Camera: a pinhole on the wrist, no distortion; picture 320 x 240 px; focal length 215.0 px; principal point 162.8 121.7 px. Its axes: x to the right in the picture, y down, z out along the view. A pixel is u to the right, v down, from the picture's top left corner.
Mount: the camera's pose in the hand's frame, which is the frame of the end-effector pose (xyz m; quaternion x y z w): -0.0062 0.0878 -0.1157 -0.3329 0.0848 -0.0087 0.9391
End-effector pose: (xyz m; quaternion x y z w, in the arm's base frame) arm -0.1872 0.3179 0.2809 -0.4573 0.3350 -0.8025 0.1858
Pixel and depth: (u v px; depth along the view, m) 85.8 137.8 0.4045
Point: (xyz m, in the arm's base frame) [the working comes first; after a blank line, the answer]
In the camera's frame: -0.1449 0.0303 0.4045

0.0213 0.0316 0.0354
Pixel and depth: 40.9 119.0 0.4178
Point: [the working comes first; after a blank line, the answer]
In the camera's frame: -0.2369 -0.0052 0.4178

0.1060 0.0761 0.0080
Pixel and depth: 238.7 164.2 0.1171
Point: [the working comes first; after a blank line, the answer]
In the camera's frame: 0.0413 0.0231 0.1171

-0.2562 0.1790 0.1719
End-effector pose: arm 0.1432 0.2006 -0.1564 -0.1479 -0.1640 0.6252 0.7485
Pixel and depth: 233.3 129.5 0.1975
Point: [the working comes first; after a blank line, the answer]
In the camera's frame: 0.0648 0.0072 0.1975

-0.0390 0.3264 -0.2226
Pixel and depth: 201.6 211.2 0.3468
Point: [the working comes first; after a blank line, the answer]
In the camera's frame: 0.0626 0.1444 0.3468

-0.2260 0.3785 -0.2812
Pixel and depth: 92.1 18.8 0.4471
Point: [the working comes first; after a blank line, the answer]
In the camera's frame: -0.1470 -0.2140 0.4471

-0.2199 0.1760 0.0947
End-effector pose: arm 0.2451 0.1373 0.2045 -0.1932 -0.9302 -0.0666 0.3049
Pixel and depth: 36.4 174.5 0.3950
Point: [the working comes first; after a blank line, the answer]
In the camera's frame: -0.2322 0.0970 0.3950

0.4571 0.5118 -0.0255
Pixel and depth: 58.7 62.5 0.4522
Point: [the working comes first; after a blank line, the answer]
In the camera's frame: -0.2189 -0.1245 0.4522

0.2810 0.4392 -0.1530
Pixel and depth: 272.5 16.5 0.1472
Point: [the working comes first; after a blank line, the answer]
In the camera's frame: 0.0751 -0.0720 0.1472

0.2057 0.2832 0.2371
